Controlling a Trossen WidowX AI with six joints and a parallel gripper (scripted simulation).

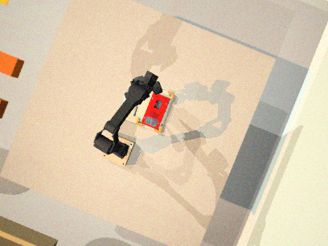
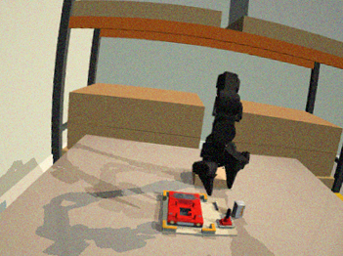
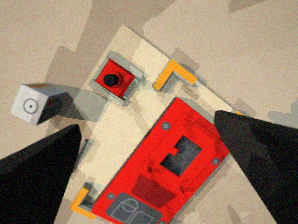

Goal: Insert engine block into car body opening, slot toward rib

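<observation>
Right now my gripper tip is 100 mm to the right of the grey engine block, 90 mm above it and 60 mm past it.
</observation>
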